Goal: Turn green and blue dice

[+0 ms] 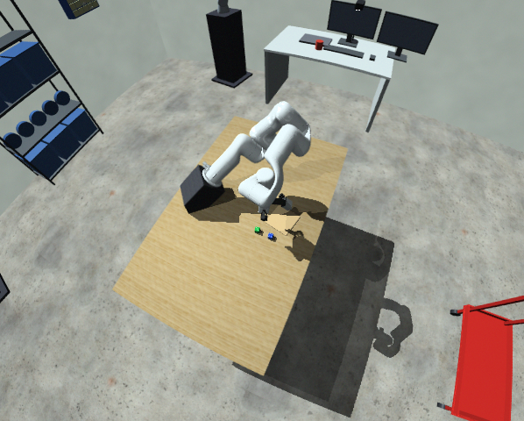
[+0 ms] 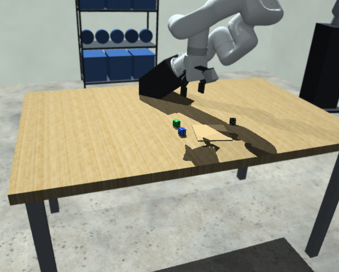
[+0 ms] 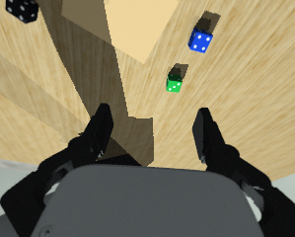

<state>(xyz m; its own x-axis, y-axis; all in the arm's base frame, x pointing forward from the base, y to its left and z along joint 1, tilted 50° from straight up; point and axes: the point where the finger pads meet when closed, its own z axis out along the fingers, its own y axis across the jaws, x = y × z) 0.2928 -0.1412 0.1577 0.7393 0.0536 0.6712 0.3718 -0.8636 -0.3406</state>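
My gripper is now 2 cm past the green die, 5 cm to the left of it and 14 cm above it. Round my hand: black die (2 cm behind, 20 cm to the left, 14 cm below); tan mat (6 cm ahead, 8 cm to the left, 15 cm below); blue die (6 cm ahead, 4 cm to the right, 14 cm below).
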